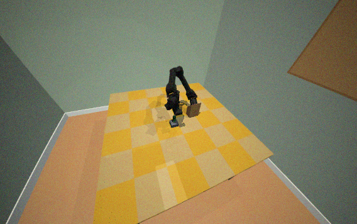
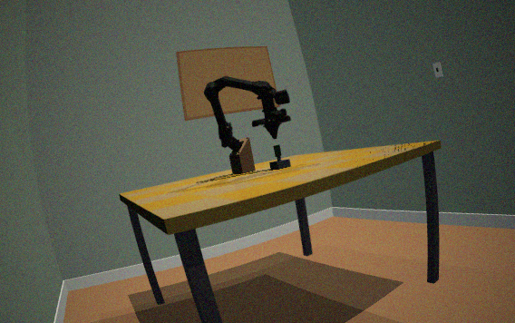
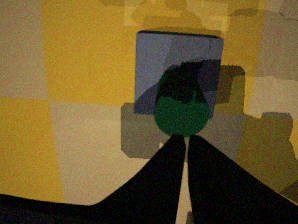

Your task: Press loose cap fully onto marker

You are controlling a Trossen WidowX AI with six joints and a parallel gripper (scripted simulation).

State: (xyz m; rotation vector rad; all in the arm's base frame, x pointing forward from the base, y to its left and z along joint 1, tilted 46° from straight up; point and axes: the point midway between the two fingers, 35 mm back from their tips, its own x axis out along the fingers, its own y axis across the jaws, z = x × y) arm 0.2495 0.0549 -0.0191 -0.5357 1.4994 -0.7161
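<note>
My gripper tip is 60 mm above the green cap. The rest, counted from my gripper tip: holder block (120 mm below).
</note>
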